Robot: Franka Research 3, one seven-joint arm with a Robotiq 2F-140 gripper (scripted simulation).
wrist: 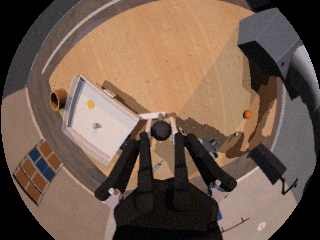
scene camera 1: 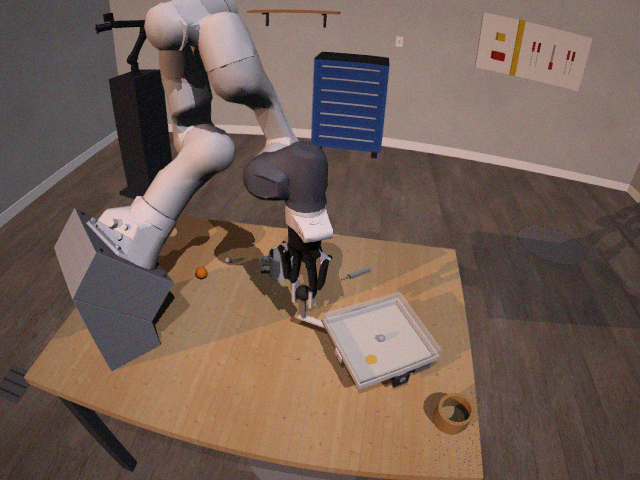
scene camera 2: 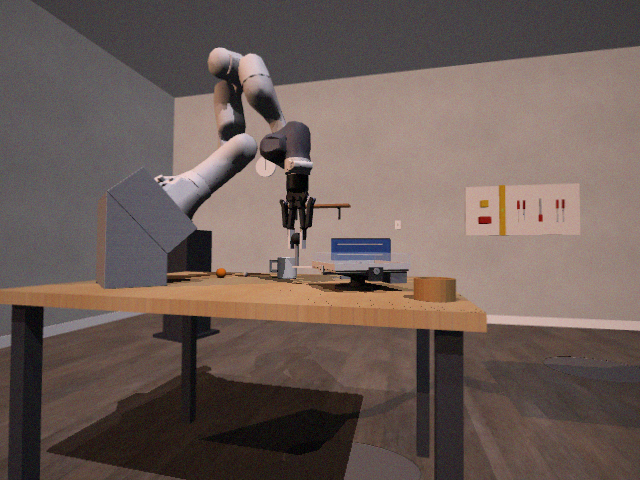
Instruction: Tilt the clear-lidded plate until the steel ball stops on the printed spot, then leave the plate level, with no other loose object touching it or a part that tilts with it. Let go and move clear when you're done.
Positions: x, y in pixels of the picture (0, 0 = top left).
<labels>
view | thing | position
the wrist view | my gripper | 160, 123
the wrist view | clear-lidded plate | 93, 119
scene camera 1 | my gripper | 303, 302
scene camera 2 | my gripper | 297, 248
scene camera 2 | clear-lidded plate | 395, 265
</labels>
